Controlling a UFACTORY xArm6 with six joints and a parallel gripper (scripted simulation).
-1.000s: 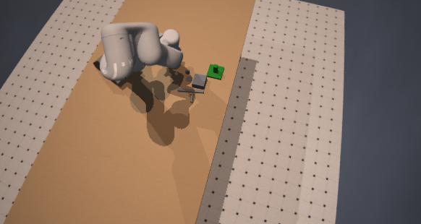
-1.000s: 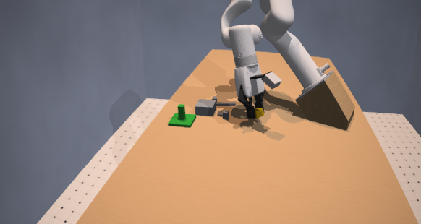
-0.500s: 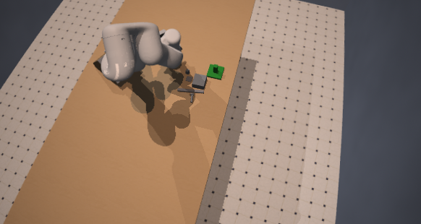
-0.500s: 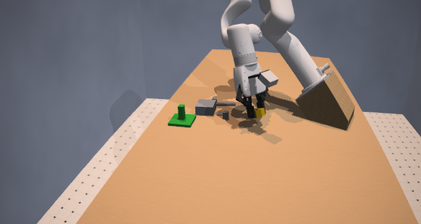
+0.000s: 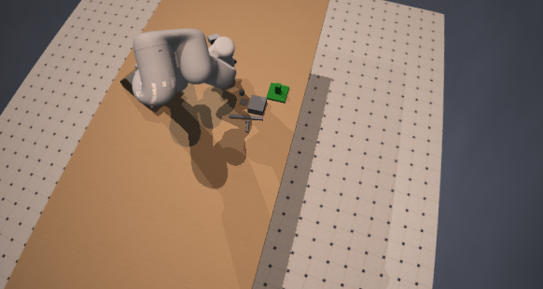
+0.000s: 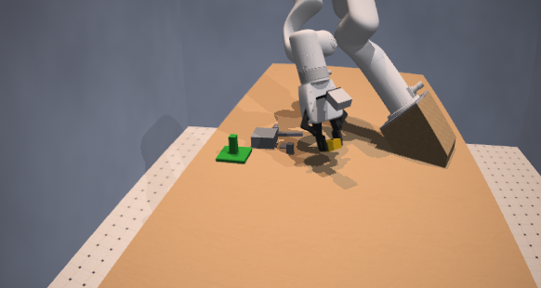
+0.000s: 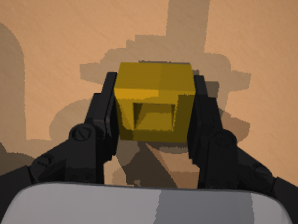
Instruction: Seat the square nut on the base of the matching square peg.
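My gripper is now 11 cm short of the small grey cube, 5 cm to the left of it and 5 cm above it. Also, from my hand: grey block: 19 cm ahead, 10 cm to the right, 5 cm below; thin grey bar: 16 cm ahead, 15 cm to the right, 6 cm below.
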